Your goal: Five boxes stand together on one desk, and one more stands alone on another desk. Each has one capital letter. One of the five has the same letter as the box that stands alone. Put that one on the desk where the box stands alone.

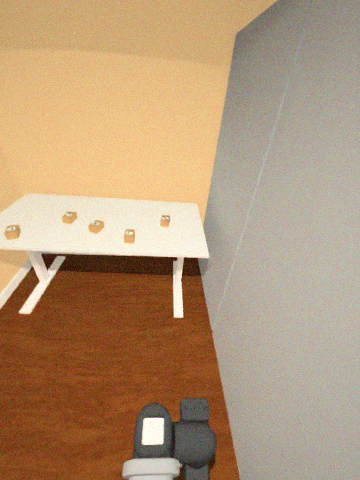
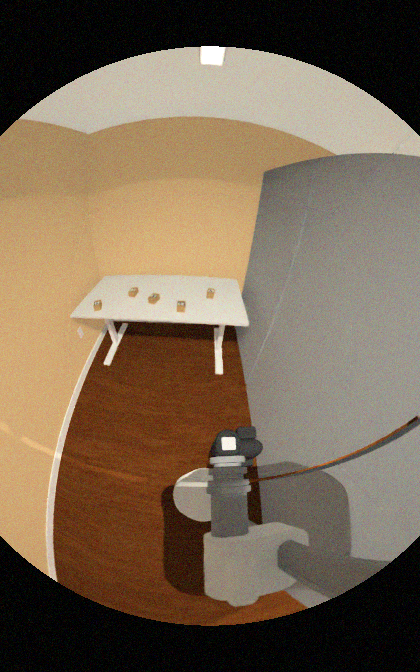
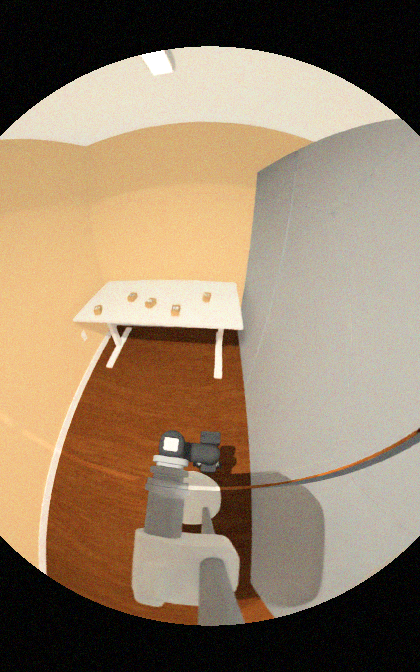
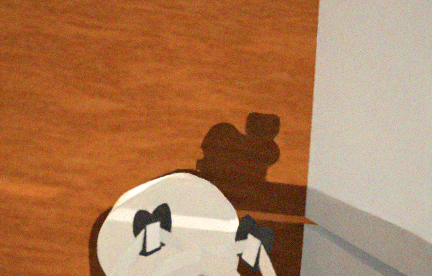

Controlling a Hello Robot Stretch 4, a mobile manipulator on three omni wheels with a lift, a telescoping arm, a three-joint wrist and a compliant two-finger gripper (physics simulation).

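Frame: origin at the robot's base, x ahead, y left, z up, level; metres.
Seen in the pictures: gripper, fingertip midpoint: [image 4: 204,225]; robot's base, link origin: [image 2: 202,493] [image 4: 177,232].
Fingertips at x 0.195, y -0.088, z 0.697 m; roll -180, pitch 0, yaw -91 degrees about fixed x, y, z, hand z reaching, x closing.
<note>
Offsets run from my fingertips to a thing's middle. Level surfaces: height alone.
Several small orange-brown boxes stand apart on a white desk @(dz -0.005 m) [image 1: 185,242] [image 2: 220,312] [image 3: 210,319] ahead. The leftmost box @(dx +1.049, dy +1.044, dz +0.020 m) [image 1: 12,232] [image 2: 97,305] [image 3: 98,310] is near the left end. A back-left box @(dx +1.265, dy +0.774, dz +0.020 m) [image 1: 69,218] [image 2: 133,292] [image 3: 132,297], a middle box @(dx +1.163, dy +0.553, dz +0.020 m) [image 1: 96,227] [image 2: 153,298] [image 3: 150,303], a front box @(dx +1.065, dy +0.310, dz +0.020 m) [image 1: 129,237] [image 2: 181,306] [image 3: 175,310] and a right box @(dx +1.291, dy +0.077, dz +0.020 m) [image 1: 165,221] [image 2: 211,293] [image 3: 206,297] follow. Their letters are too small to read. The lone box does not show. My gripper [image 4: 204,225] is open and empty, far from the desk.
A tall grey partition [image 1: 285,250] [image 2: 330,325] [image 3: 320,325] runs close along my right side up to the desk's right end. A tan wall [image 1: 115,125] stands behind the desk, and another tan wall [image 2: 40,300] is on the left. My white round base [image 4: 175,200] shows below the gripper.
</note>
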